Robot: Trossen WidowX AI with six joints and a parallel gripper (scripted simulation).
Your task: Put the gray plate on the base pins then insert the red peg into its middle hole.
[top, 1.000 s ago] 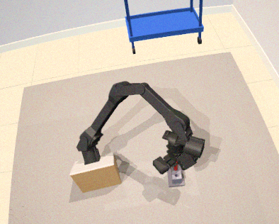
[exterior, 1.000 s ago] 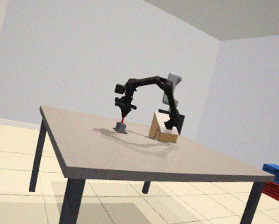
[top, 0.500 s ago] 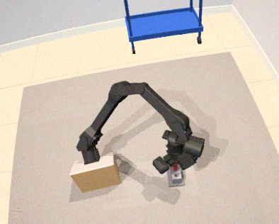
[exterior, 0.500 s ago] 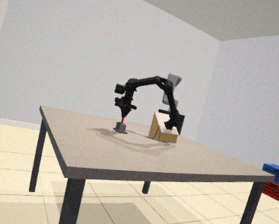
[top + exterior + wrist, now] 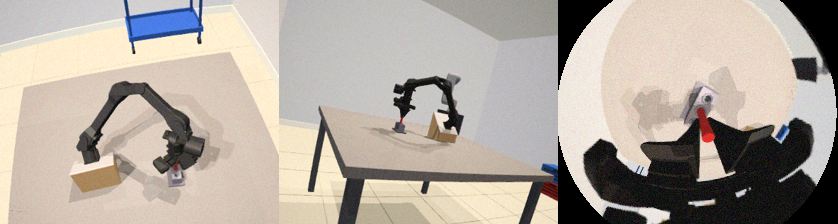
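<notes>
Now: the red peg right at my gripper tip. From my gripper tip the other things lie so: gray plate 50 mm below.
</notes>
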